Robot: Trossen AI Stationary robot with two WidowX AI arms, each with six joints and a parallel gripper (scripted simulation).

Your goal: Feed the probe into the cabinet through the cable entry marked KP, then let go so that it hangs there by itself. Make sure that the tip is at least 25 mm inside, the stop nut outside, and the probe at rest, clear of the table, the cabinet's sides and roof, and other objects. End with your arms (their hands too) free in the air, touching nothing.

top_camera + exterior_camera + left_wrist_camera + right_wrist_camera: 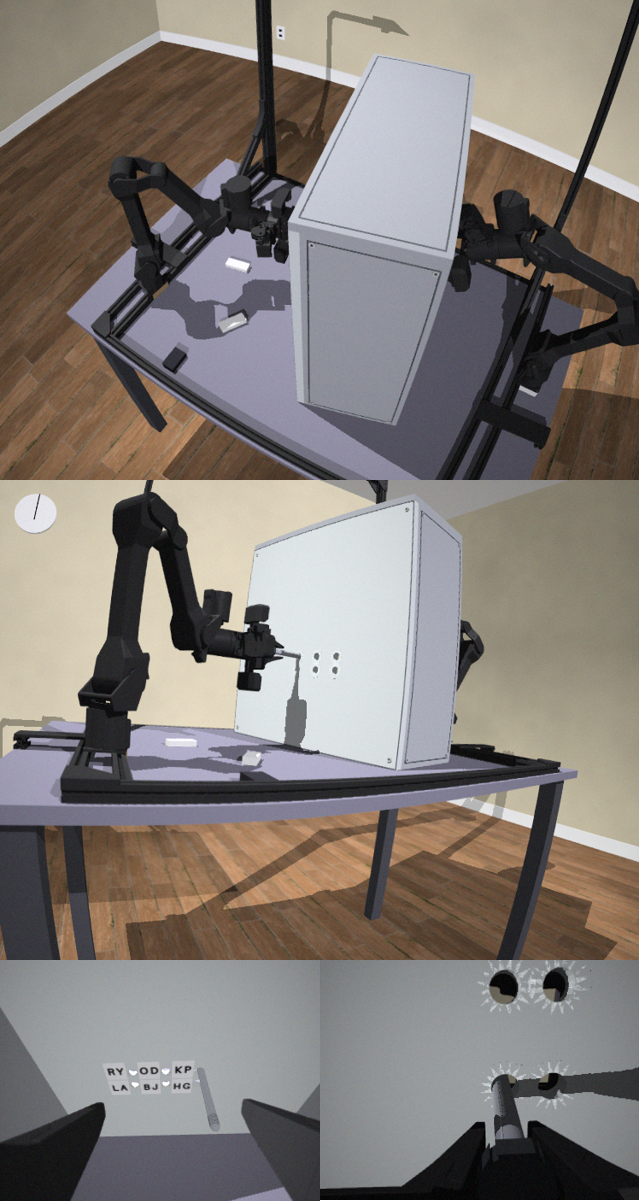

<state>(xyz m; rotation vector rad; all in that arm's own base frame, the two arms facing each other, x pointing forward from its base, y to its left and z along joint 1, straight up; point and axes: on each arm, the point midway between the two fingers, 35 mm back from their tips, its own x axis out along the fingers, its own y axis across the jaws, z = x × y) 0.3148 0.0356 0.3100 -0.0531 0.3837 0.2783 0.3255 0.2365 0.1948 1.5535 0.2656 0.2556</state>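
My right gripper is now 100 mm to the right of the probe. The rest, counted from my right hand: black block: 300 mm ahead, 230 mm to the right, 210 mm below.
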